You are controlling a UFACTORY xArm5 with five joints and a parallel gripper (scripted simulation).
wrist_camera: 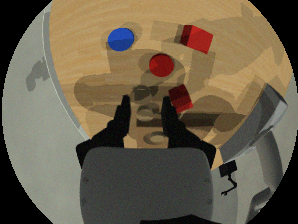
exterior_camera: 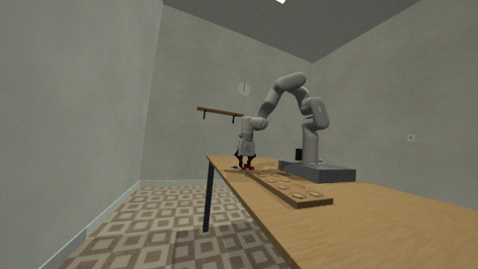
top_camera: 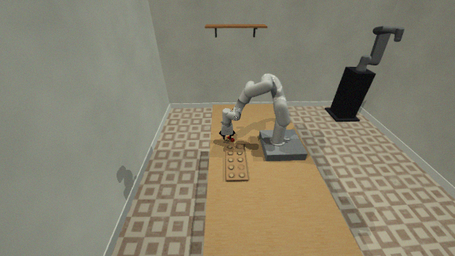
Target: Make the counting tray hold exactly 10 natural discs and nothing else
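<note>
Right now my hand is 50 mm to the left of the red disc, 40 mm above it and 20 mm past it. From my hand the other things lie so: wooden counting tray 240 mm to the left, 60 mm behind, 30 mm below; then blue disc 80 mm to the right, 40 mm below, 30 mm ahead.
</note>
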